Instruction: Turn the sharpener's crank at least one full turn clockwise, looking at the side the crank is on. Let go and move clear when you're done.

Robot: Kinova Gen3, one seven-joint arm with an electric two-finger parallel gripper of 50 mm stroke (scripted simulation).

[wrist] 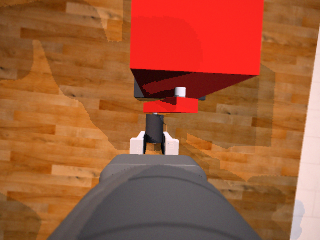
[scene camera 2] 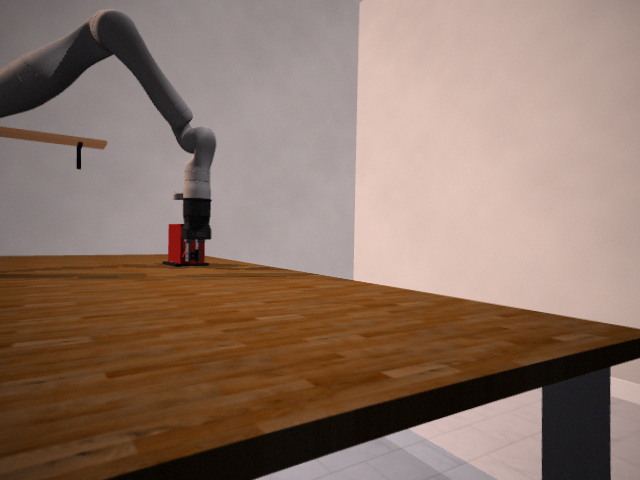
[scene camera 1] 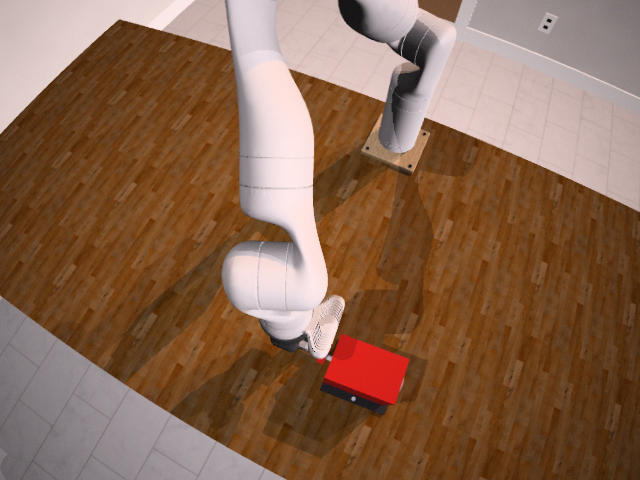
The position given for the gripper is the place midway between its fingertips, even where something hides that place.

In view: the gripper (scene camera 2: pixel 192 261) and a crank (wrist: pixel 154 122).
The gripper is seen too in the wrist view (wrist: pixel 153 139).
